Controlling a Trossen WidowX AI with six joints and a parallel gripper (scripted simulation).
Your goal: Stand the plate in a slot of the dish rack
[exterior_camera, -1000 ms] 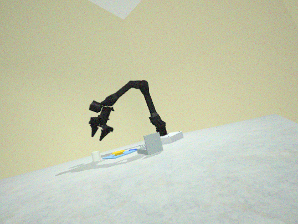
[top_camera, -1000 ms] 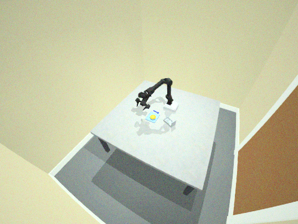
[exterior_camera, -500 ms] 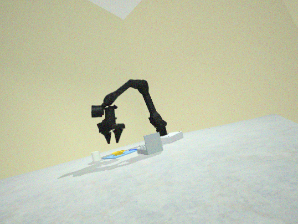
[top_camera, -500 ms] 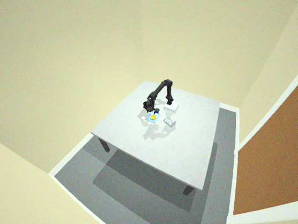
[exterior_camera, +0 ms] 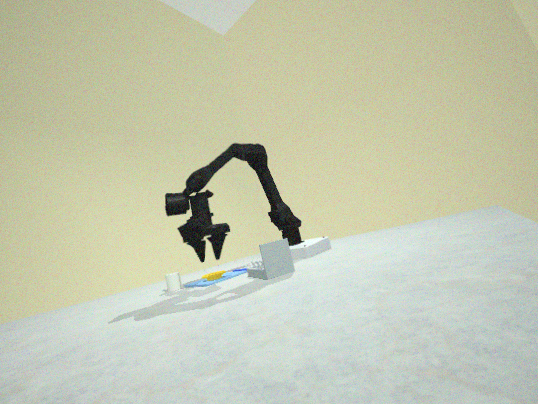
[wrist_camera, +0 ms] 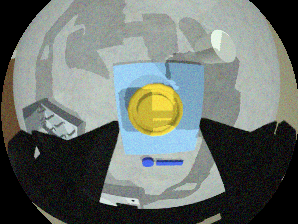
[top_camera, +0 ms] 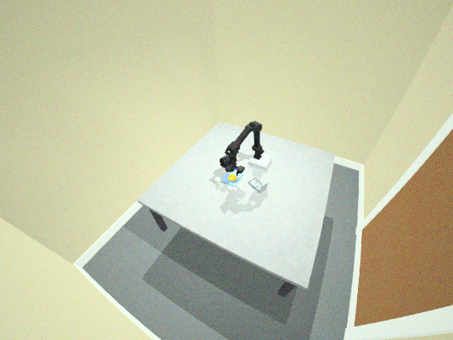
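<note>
Now: gripper tip 5 cm above the yellow plate. From my gripper tip the other things lie so: light blue mat (1 cm behind, 1 cm to the right, 6 cm below); blue spoon (11 cm behind, 2 cm to the right, 6 cm below); white cup (10 cm ahead, 7 cm to the right, 4 cm below).
</note>
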